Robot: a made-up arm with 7 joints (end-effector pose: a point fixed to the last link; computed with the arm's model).
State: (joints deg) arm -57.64 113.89 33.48 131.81 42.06 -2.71 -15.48
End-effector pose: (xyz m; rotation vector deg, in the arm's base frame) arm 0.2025 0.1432 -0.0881 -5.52 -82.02 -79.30
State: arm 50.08 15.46 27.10 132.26 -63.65 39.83 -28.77
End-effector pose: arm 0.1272 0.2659 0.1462 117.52 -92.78 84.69
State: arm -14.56 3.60 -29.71 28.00 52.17 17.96 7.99
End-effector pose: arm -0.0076 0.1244 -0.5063 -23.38 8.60 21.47
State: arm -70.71 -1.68 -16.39 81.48 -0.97 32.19 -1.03
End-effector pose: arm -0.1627 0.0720 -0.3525 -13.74 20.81 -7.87
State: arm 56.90 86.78 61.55 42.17 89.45 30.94 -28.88
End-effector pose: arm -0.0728 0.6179 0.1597 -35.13 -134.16 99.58
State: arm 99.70 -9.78 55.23 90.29 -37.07 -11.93 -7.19
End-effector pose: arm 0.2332 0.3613 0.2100 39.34 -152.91 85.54
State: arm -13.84 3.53 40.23 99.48 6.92 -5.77 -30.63
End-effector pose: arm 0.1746 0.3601 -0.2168 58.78 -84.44 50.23
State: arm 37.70 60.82 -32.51 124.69 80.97 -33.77 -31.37
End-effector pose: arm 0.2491 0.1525 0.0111 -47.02 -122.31 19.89
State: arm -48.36 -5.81 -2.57 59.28 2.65 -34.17 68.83
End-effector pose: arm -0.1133 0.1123 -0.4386 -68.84 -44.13 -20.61
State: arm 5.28 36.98 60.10 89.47 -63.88 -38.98 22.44
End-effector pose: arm 0.1489 0.5050 -0.0182 93.62 -54.12 -62.07
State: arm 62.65 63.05 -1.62 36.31 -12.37 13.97 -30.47
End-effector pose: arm 0.2714 0.5751 0.0555 100.70 -65.11 34.73
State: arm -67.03 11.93 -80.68 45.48 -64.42 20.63 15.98
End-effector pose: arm -0.4181 0.0496 -0.2141 -64.88 15.09 -122.66
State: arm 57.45 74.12 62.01 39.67 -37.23 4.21 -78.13
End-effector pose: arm 0.0180 0.6453 0.0930 -124.45 24.69 -110.11
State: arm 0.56 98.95 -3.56 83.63 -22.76 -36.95 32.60
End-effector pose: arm 0.2914 0.4233 0.0256 45.53 -25.42 -125.87
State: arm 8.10 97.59 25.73 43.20 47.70 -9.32 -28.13
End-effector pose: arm 0.1590 0.5899 0.1693 92.26 -104.58 40.13
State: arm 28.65 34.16 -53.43 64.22 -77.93 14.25 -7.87
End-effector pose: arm 0.3372 0.1864 -0.2883 84.94 -56.22 -115.07
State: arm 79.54 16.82 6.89 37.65 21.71 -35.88 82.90
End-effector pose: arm 0.4609 0.3162 0.0962 -18.62 -140.40 -78.93
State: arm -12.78 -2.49 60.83 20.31 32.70 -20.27 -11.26
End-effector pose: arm -0.0639 0.2291 -0.5065 38.72 -17.16 91.46
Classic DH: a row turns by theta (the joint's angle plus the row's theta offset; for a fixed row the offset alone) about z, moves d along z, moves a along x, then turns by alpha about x. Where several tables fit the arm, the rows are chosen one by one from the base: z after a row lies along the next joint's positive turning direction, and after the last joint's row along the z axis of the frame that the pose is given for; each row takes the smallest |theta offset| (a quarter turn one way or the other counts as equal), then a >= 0, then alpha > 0; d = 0 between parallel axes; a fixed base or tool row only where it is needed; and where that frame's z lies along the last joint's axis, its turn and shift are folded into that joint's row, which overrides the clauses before.
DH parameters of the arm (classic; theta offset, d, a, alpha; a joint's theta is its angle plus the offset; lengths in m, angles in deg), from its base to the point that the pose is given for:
base (fixed): 0 0 0 90
joint 1: 90 -0.162 0 90
joint 2: 90 0 0 90
joint 3: 90 -0.229 0 90
joint 4: 0 0 0 -90
joint 5: 0 -0.294 0 -90
joint 6: -90 0 0 90
joint 7: 90 0 0 90
tool (fixed): -90 0 0 0

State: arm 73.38 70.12 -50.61 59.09 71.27 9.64 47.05
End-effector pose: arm 0.3453 0.4531 0.0640 -20.86 -93.32 -28.59
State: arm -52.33 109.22 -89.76 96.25 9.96 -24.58 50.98
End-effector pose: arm -0.1664 0.4442 -0.1300 -83.79 64.28 -54.23
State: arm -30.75 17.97 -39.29 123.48 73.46 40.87 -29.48
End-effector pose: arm 0.1061 0.0349 -0.1928 -52.81 -9.07 2.79
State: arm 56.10 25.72 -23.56 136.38 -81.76 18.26 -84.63
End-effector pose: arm 0.1450 0.0960 0.1266 -56.54 79.89 -58.59
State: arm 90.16 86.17 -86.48 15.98 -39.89 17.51 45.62
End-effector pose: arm 0.1148 0.6671 0.0053 55.56 32.13 -15.20
